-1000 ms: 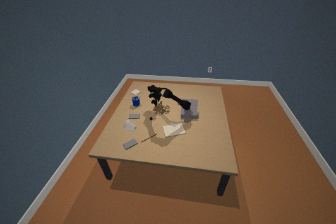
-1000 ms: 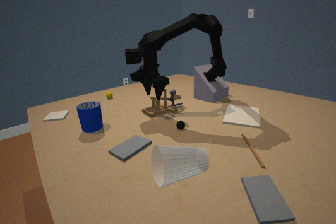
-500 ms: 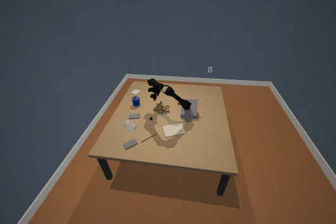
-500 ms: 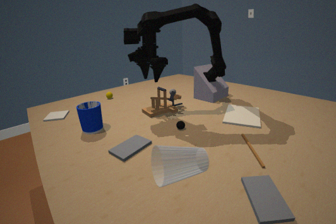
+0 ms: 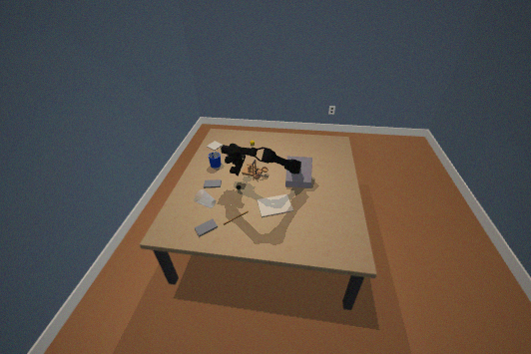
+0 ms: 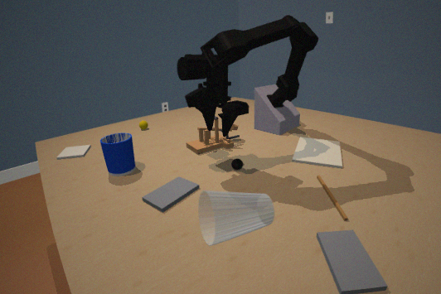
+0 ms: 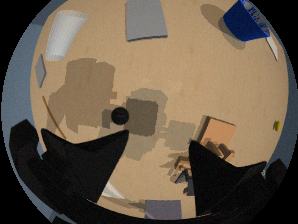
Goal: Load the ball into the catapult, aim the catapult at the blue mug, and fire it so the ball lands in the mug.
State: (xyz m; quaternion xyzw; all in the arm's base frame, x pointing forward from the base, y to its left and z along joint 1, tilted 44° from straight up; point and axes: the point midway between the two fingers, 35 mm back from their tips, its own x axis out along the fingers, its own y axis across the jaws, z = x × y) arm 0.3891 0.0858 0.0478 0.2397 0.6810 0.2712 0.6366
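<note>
Now: gripper tip 1 cm past the black ball, 7 cm to the right of it and 8 cm above it. Round my gripper tip: blue mug: 24 cm ahead, 15 cm to the right, 6 cm below; then wooden catapult: 10 cm behind, 10 cm to the right, 4 cm below; then wooden stick: 7 cm behind, 32 cm to the left, 9 cm below.
</note>
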